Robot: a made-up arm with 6 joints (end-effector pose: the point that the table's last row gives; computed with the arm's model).
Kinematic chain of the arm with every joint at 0, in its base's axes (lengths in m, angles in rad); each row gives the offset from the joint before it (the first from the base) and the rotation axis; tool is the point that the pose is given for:
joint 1: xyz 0 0 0.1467 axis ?
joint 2: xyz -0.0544 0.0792 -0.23 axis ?
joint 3: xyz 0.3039 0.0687 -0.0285 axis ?
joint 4: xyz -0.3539 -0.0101 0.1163 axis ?
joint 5: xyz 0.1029 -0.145 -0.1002 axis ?
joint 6: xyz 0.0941 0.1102 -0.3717 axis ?
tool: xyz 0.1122 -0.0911 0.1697
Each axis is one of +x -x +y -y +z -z.
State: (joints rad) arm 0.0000 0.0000 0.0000 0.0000 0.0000 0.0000
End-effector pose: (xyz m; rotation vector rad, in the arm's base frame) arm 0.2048 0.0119 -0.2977 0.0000 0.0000 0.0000
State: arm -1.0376 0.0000 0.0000 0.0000 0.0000 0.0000
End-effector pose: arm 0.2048 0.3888 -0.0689 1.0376 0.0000 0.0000
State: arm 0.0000 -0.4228 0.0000 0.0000 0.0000 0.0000
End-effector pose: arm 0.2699 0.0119 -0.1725 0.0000 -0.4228 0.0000
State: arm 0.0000 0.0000 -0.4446 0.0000 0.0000 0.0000
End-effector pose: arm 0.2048 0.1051 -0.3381 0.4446 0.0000 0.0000
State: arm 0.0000 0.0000 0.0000 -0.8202 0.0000 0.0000
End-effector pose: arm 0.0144 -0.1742 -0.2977 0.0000 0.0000 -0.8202
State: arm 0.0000 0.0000 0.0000 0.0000 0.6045 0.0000
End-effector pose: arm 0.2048 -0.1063 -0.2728 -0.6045 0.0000 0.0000
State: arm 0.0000 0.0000 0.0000 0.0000 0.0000 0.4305
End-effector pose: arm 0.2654 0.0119 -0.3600 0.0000 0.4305 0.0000
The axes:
joint 1: -x
joint 2: +y
joint 3: -x
joint 4: +z
joint 5: -x
joint 6: +y

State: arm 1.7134 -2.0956 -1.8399 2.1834 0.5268 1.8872
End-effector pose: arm -0.5798 -0.4933 -0.2433 1.4058 1.3591 -2.0985
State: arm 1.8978 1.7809 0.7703 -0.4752 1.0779 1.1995
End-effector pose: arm 0.1981 -0.1958 0.6845 1.0917 -0.7749 1.0832
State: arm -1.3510 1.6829 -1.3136 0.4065 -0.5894 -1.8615
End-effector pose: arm -0.1037 0.2378 0.4847 0.9267 1.0449 -1.7926
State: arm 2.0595 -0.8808 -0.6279 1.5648 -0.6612 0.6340
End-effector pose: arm -0.1381 -0.5309 -0.2249 -1.6560 1.9061 1.3411
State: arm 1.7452 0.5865 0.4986 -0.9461 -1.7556 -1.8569
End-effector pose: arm 0.0198 -0.3040 -0.0663 -0.7223 -2.5429 0.6162
